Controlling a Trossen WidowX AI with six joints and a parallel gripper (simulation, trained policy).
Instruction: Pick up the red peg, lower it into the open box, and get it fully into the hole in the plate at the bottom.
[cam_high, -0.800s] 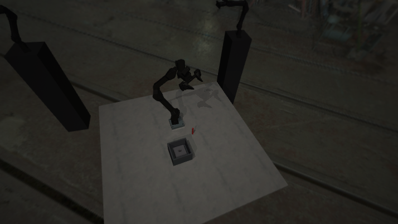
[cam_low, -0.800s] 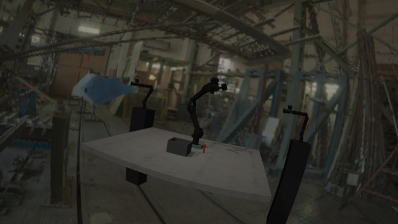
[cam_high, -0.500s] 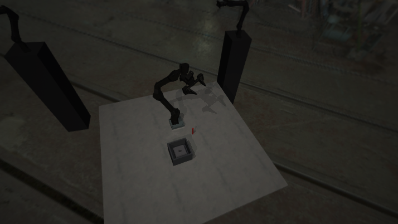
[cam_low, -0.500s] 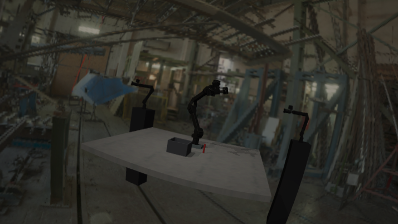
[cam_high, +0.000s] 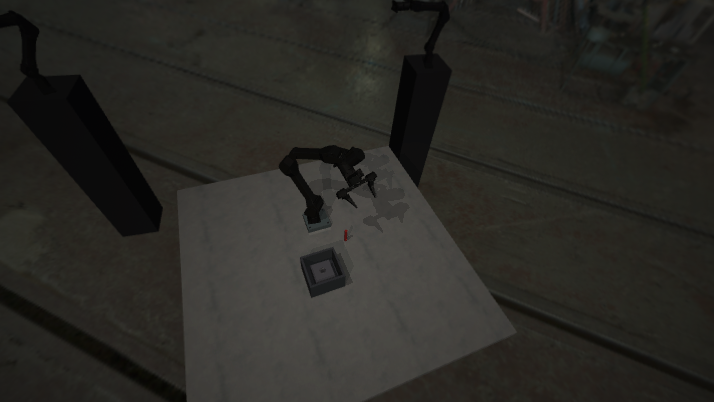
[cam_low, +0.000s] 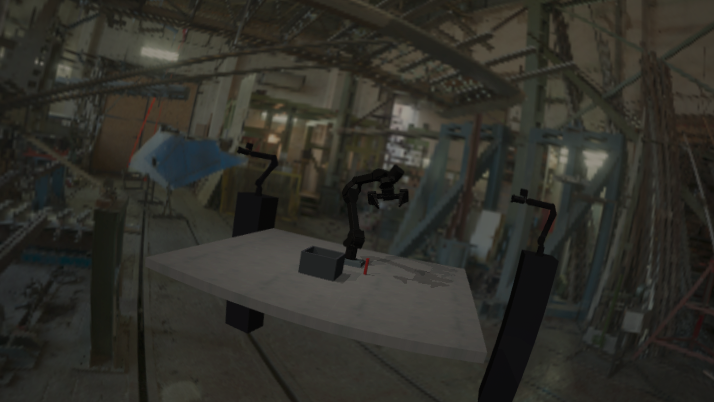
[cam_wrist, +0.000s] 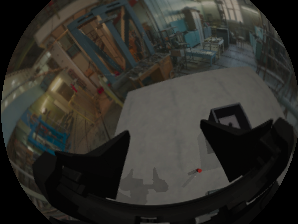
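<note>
The red peg lies 50 mm behind my gripper tip, 70 mm to the right of it and 300 mm below it. From my gripper tip the other things lie so: plate (120 mm ahead, 220 mm to the right, 290 mm below); then grey box (120 mm ahead, 220 mm to the right, 310 mm below).
</note>
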